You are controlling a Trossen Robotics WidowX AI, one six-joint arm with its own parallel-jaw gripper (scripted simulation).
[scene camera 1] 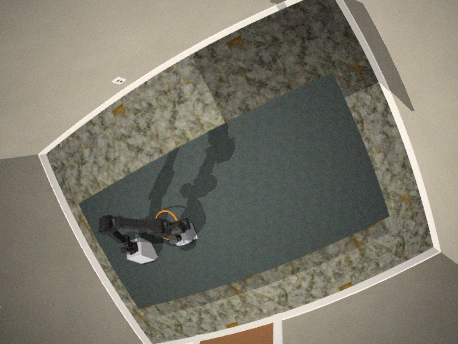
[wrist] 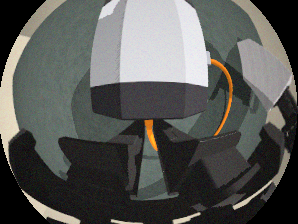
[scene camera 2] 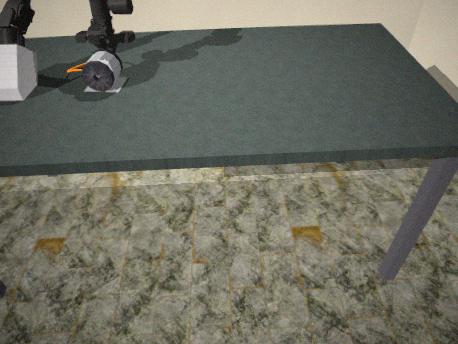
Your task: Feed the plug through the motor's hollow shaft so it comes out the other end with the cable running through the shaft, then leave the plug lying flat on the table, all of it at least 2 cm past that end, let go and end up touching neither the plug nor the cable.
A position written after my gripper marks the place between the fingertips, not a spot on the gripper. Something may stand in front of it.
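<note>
My gripper (scene camera 2: 110, 62), (wrist: 148, 119): visible.
</note>
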